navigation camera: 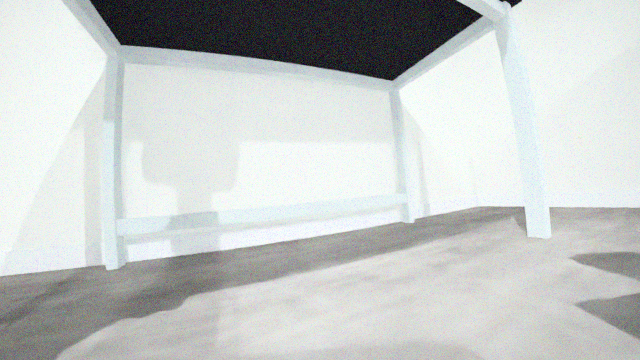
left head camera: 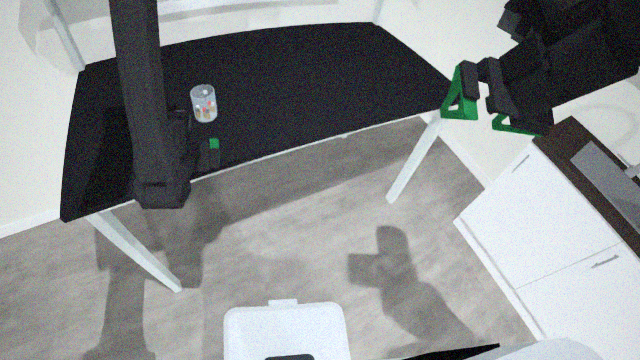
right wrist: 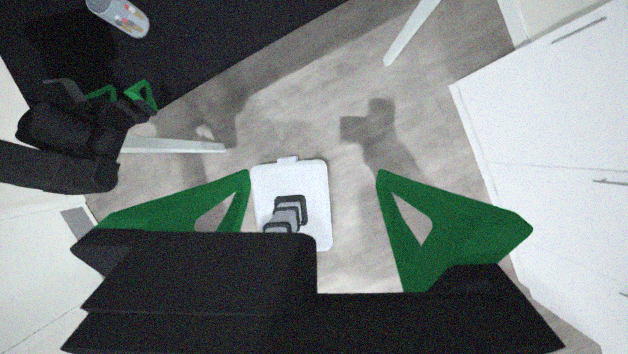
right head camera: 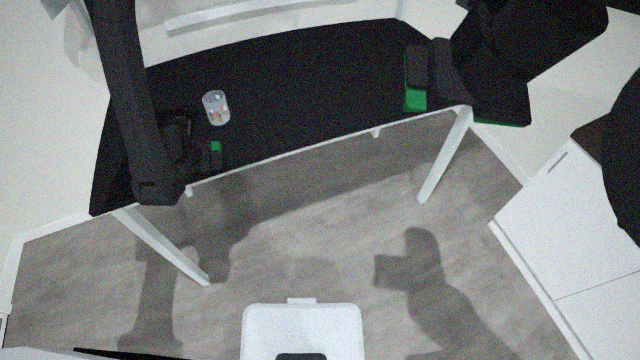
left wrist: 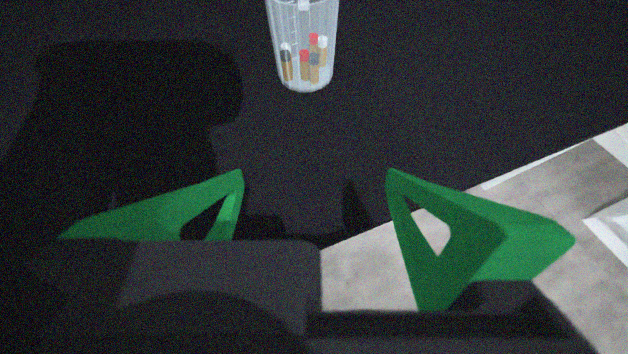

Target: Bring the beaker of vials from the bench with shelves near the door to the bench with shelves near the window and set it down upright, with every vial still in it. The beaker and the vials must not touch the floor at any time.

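A clear beaker (left head camera: 204,103) (right head camera: 216,108) (left wrist: 306,47) (right wrist: 122,17) stands upright on the black top of a bench (left head camera: 310,75) (right head camera: 310,80) (left wrist: 475,75). Several small amber vials with red, white and dark caps show inside it. My left gripper (left wrist: 314,176) is open and empty, low over the bench near its front edge, with the beaker beyond its fingertips; in the left head camera the arm partly hides it. My right gripper (right wrist: 313,176) (left head camera: 482,122) is open and empty, out past the bench's right front corner, far from the beaker. The other bench cannot be made out.
White bench legs (left head camera: 135,252) (right head camera: 445,155) (navigation camera: 530,130) stand under the bench's front. A white cabinet (left head camera: 545,220) (right head camera: 560,210) (right wrist: 555,120) with a dark counter and a sink stands at the right. My white base (left head camera: 285,330) (right head camera: 302,330) (right wrist: 320,210) is in front of the bench.
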